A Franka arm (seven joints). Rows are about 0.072 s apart.
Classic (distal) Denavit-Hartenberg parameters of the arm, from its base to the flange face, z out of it. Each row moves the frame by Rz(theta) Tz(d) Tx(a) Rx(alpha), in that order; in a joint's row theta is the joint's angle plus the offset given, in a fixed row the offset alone. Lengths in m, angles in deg.
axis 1: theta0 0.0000  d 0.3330  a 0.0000  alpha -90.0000
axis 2: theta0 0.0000  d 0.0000  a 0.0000  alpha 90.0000
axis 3: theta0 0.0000  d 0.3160  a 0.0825  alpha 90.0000
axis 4: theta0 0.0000  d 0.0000  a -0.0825  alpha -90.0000
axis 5: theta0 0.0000  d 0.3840  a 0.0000  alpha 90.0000
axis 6: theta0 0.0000  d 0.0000  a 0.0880  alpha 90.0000
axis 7: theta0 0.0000  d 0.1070  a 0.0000  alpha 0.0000
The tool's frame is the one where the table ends.
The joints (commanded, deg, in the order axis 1, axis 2, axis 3, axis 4, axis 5, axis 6, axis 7), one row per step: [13.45, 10.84, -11.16, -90.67, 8.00, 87.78, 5.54]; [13.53, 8.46, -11.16, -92.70, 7.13, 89.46, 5.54]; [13.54, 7.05, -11.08, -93.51, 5.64, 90.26, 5.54]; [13.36, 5.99, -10.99, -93.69, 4.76, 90.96, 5.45]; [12.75, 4.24, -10.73, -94.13, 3.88, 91.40, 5.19]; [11.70, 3.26, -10.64, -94.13, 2.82, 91.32, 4.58]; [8.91, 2.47, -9.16, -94.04, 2.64, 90.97, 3.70]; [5.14, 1.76, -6.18, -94.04, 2.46, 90.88, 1.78]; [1.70, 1.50, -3.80, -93.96, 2.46, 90.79, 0.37]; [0.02, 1.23, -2.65, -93.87, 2.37, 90.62, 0.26]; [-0.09, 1.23, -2.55, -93.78, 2.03, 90.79, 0.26]
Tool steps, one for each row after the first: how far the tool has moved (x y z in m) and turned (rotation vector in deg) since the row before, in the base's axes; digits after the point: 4 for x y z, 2 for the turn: [-0.0078, -0.0034, 0.0097, -0.36, -1.99, 0.02]; [-0.0044, -0.0033, 0.0083, -1.14, -1.41, 0.28]; [-0.0023, -0.0035, 0.0098, -0.58, -1.59, 0.10]; [-0.0059, -0.0068, 0.0142, -0.42, -1.74, 0.01]; [-0.0034, -0.0123, 0.0094, -0.77, -0.93, -0.21]; [-0.0034, -0.0141, 0.0078, 0.12, -0.54, -0.40]; [-0.0031, -0.0089, 0.0066, 0.19, -0.68, 1.14]; [-0.0014, -0.0107, 0.0030, 0.20, -0.31, 0.35]; [-0.0016, -0.0055, 0.0031, -0.05, -0.19, -0.41]; [0.0004, -0.0008, 0.0009, -0.35, -0.24, 0.01]
